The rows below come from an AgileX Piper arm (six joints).
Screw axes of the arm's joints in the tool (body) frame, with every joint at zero. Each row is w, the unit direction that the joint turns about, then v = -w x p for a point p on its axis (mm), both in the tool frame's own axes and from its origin. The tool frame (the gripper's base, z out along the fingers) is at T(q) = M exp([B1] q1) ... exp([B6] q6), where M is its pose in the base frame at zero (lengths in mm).
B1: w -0.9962 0 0.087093 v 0 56.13 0
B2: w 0 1 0 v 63.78 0 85.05
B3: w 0 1 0 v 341.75 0 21.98
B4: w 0 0 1 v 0 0 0
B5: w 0 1 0 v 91 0 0
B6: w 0 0 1 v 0 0 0
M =
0.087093 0 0.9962 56.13
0 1 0 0
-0.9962 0 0.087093 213.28
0 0 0 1
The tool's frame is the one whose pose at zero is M.
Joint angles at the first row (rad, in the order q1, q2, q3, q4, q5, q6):
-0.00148, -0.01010, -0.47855, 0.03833, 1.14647, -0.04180
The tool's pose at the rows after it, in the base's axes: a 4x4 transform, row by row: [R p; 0 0 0 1], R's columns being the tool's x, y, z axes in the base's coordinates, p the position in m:
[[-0.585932 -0.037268 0.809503 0.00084], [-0.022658 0.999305 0.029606 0.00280], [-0.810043 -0.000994 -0.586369 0.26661], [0 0 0 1]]
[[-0.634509 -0.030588 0.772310 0.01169], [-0.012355 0.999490 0.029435 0.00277], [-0.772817 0.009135 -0.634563 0.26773], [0 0 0 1]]
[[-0.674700 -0.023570 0.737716 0.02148], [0.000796 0.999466 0.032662 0.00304], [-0.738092 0.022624 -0.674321 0.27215], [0 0 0 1]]
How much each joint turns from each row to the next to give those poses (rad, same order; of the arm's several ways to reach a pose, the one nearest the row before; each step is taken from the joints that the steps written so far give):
0.00003, 0.06431, -0.00574, -0.00451, -0.00206, 0.00429
-0.00011, 0.07342, -0.00320, -0.00002, -0.00930, 0.00989
0.00008, 0.07388, -0.01901, 0.00348, -0.00209, 0.01160

